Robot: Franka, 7 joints.
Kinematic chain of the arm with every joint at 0, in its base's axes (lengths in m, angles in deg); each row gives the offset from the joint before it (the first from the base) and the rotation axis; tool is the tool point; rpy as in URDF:
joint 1: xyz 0 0 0.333 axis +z
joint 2: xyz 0 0 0 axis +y
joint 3: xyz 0 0 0.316 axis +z
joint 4: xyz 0.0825 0 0 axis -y
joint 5: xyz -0.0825 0 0.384 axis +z
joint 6: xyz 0 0 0 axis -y
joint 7: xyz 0.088 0 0 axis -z
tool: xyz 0 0 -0.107 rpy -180 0 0
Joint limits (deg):
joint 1: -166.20..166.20
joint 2: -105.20..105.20
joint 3: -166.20..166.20
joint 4: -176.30..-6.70
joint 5: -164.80..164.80
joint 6: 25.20..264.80
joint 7: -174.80..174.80
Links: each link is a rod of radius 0.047 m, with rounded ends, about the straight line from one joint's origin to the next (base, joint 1, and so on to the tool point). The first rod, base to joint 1, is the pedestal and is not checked.
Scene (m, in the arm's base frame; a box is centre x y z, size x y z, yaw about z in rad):
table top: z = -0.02
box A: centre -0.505 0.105 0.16 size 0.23 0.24 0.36 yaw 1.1
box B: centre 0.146 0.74 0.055 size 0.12 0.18 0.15 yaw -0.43
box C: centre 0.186 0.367 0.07 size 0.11 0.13 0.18 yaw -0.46
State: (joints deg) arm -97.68 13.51 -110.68 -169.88 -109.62 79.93 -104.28
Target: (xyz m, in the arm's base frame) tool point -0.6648 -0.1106 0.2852
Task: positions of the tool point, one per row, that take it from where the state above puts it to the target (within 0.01 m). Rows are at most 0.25 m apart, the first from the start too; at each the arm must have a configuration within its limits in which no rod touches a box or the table.
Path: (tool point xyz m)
1: -0.1222 0.3255 0.3970
2: -0.0414 0.3245 0.5311
3: 0.0086 0.2522 0.6546
4: -0.0024 0.1369 0.7430
5: -0.0804 0.0204 0.7776
6: -0.2052 -0.0586 0.7503
7: -0.1901 0.0118 0.7971
8: -0.2216 0.0934 0.8087
9: -0.3046 0.1505 0.7805
10: -0.4212 0.1456 0.7156
11: -0.5314 0.0565 0.6248
12: -0.5855 -0.1113 0.5245
13: -0.6351 -0.1210 0.4134
14: -0.6648 -0.1107 0.2852

